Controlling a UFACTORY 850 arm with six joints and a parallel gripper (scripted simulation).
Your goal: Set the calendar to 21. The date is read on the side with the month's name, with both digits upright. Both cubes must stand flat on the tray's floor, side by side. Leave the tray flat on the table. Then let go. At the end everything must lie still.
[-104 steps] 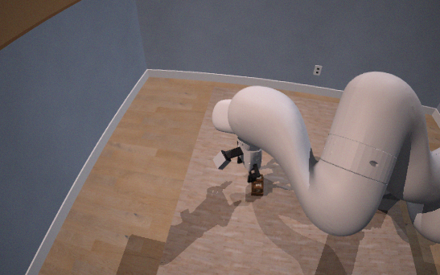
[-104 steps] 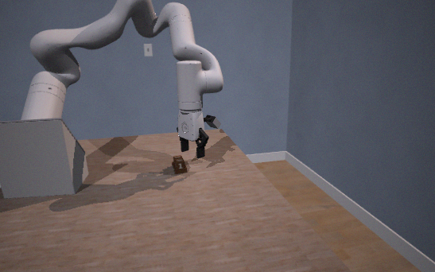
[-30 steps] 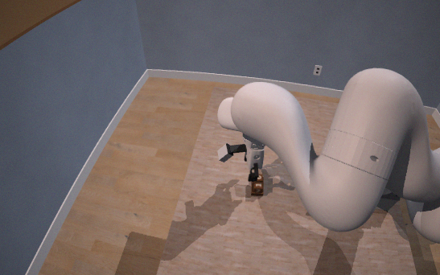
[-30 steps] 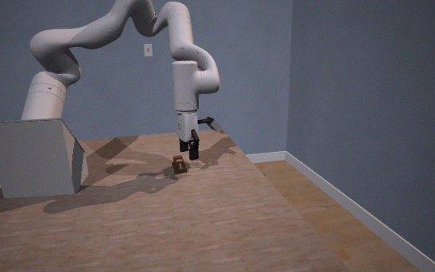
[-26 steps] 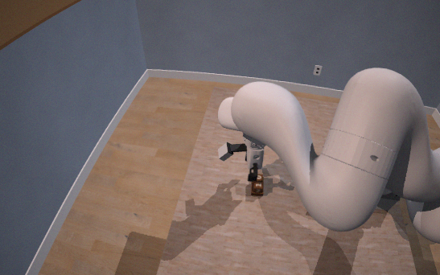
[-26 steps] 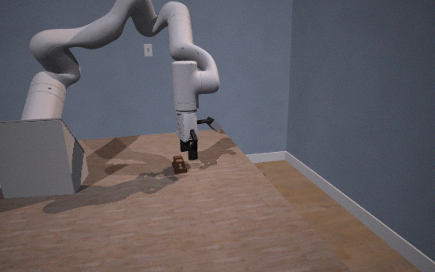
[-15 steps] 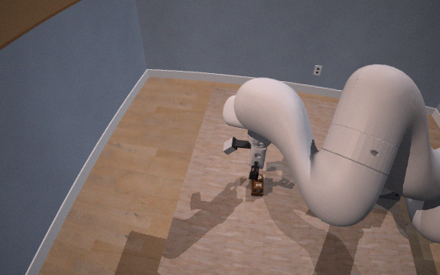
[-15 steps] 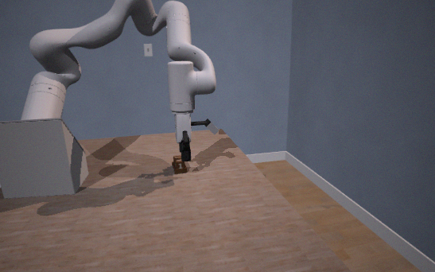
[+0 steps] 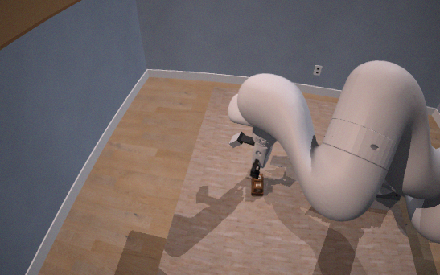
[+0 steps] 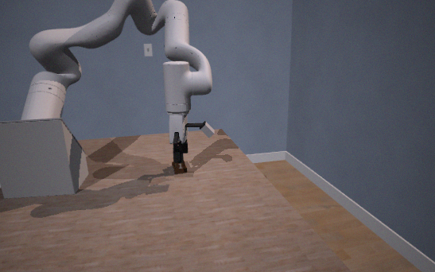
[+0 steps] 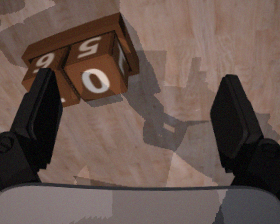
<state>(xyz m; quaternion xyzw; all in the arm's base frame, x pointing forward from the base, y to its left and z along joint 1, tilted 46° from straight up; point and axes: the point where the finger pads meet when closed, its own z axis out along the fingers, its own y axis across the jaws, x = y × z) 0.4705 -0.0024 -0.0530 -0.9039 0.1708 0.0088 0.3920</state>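
Now: hand 50 mm above the brown wooden date cube and 30 mm to the right of it. From my hand the other things lie so: brown tray: 60 mm below, 50 mm to the left, 10 mm behind.
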